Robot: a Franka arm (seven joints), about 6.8 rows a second.
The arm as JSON. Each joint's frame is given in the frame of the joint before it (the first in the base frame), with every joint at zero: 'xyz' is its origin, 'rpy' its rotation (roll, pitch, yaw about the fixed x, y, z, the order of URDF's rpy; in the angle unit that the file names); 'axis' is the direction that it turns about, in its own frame. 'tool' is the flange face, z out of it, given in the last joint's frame.
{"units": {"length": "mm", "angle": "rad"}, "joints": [
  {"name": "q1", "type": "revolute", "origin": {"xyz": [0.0, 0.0, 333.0], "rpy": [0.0, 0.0, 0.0]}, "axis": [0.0, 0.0, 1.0]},
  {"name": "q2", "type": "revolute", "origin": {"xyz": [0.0, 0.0, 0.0], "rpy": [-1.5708, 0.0, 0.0]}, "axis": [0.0, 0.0, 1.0]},
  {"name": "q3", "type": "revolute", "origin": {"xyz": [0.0, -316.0, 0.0], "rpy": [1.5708, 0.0, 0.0]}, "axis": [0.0, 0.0, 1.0]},
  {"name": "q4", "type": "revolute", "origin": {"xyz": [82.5, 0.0, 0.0], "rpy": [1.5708, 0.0, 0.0]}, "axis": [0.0, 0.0, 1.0]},
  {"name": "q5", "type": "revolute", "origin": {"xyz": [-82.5, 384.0, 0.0], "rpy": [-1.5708, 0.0, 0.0]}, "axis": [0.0, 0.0, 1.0]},
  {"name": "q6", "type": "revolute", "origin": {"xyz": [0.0, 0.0, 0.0], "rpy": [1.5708, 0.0, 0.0]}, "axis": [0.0, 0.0, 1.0]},
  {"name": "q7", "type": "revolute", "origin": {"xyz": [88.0, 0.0, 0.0], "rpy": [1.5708, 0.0, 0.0]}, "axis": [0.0, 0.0, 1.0]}
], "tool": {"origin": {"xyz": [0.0, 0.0, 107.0], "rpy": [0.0, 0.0, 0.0]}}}
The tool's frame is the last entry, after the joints.
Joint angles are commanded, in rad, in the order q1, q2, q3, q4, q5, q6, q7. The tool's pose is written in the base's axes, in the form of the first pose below.
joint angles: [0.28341 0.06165 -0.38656 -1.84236 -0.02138 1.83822 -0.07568]
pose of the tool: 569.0, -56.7, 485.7, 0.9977, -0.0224, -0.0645, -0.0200, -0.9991, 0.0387
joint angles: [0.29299 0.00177 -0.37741 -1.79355 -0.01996 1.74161 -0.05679]
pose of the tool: 555.8, -48.7, 532.3, 0.9982, -0.0242, -0.0546, -0.0233, -0.9996, 0.0170
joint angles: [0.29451 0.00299 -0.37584 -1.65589 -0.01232 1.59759 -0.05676]
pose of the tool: 552.5, -46.0, 585.1, 0.9978, -0.0242, -0.0617, -0.0236, -0.9997, 0.0099
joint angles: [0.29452 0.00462 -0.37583 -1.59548 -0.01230 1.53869 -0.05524]
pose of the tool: 549.5, -45.7, 607.8, 0.9977, -0.0264, -0.0617, -0.0258, -0.9996, 0.0106
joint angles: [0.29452 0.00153 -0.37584 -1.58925 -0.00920 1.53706 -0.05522]
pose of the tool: 548.8, -45.6, 612.2, 0.9982, -0.0263, -0.0540, -0.0260, -0.9996, 0.0068
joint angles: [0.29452 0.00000 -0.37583 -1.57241 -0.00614 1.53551 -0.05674]
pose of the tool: 548.8, -45.4, 620.7, 0.9990, -0.0247, -0.0372, -0.0246, -0.9997, 0.0040
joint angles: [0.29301 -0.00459 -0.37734 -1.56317 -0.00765 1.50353 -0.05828]
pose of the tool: 544.0, -47.3, 624.7, 0.9981, -0.0263, -0.0556, -0.0262, -0.9997, 0.0027
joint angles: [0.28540 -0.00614 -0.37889 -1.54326 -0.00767 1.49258 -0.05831]
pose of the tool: 542.3, -52.4, 633.8, 0.9983, -0.0356, -0.0452, -0.0355, -0.9994, 0.0028
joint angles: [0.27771 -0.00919 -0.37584 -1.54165 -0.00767 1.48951 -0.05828]
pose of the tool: 540.9, -55.1, 635.9, 0.9982, -0.0402, -0.0438, -0.0402, -0.9992, 0.0017
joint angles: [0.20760 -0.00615 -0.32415 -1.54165 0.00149 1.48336 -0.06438]
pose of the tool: 540.1, -63.6, 633.9, 0.9973, -0.0517, -0.0521, -0.0522, -0.9986, -0.0068
